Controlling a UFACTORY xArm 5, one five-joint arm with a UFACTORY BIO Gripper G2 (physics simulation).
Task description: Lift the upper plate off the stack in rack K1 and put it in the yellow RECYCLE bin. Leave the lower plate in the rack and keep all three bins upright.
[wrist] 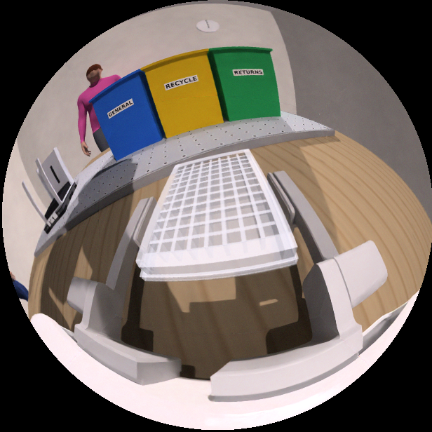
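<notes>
My gripper [214, 190] is shut on a clear white gridded plate [215, 215], with one finger along each long side. The plate is held level above the wooden table, with its shadow below. The yellow RECYCLE bin [187, 107] stands upright beyond the plate, between the blue GENERAL bin [127, 122] and the green RETURNS bin [249, 95], both upright. Rack K1 [62, 168] is at the far left, with pale upright guides and a dark base. I cannot make out the lower plate in it.
A grey perforated board [242, 132] carries the bins and the rack. The wooden table [370, 195] lies in front of it. A person in a pink top [102, 86] stands behind the blue bin, and part of another person in blue [19, 289] shows at the left edge.
</notes>
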